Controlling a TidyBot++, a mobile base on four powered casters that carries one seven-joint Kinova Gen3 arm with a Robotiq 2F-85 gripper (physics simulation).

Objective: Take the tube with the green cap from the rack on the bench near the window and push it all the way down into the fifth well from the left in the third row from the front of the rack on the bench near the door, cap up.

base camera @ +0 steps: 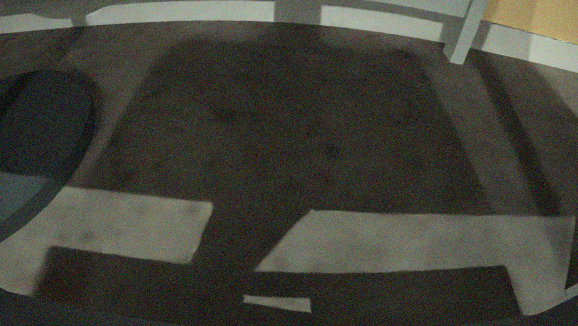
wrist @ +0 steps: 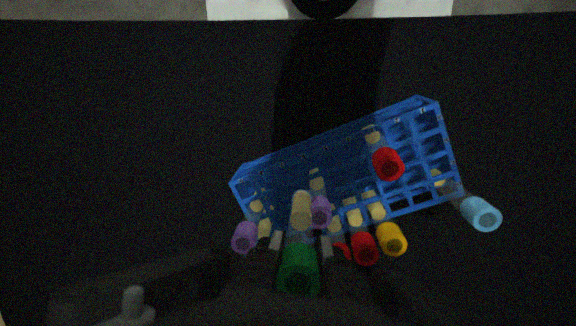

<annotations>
blue rack: wrist 414,128; not seen in the base camera view (out of frame)
</annotations>
